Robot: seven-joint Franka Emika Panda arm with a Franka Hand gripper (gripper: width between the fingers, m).
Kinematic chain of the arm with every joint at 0, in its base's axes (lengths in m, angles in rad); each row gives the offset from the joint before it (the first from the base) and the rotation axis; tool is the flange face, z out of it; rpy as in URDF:
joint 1: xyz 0 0 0.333 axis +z
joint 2: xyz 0 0 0 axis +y
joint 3: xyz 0 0 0.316 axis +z
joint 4: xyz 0.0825 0 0 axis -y
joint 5: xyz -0.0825 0 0.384 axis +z
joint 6: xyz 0 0 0 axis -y
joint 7: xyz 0.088 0 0 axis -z
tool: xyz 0 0 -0.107 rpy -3.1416 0 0
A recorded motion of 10 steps. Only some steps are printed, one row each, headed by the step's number.
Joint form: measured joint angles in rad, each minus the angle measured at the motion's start. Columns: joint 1, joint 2, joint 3, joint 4, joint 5, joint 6, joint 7.
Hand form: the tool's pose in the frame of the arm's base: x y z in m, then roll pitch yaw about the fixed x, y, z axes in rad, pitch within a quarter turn. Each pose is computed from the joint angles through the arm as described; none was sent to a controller.
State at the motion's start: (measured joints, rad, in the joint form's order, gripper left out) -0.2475 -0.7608 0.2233 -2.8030 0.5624 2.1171 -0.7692
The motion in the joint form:
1: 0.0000 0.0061 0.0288 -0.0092 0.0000 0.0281 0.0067
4: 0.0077 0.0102 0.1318 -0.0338 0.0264 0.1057 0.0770
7: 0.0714 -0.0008 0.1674 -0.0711 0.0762 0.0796 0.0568
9: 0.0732 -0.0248 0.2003 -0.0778 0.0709 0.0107 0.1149
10: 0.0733 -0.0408 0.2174 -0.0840 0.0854 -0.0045 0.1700
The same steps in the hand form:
1: 0.3246 0.0159 0.4097 -2.9383 -0.2555 0.3919
4: 0.3254 0.0418 0.3969 -2.9955 -0.2449 0.3814
7: 0.3099 0.0697 0.3784 -2.9600 -0.2099 0.4543
9: 0.2989 0.0804 0.3733 -2.9433 -0.1442 0.4391
10: 0.2946 0.0848 0.3723 -2.9337 -0.1275 0.3907

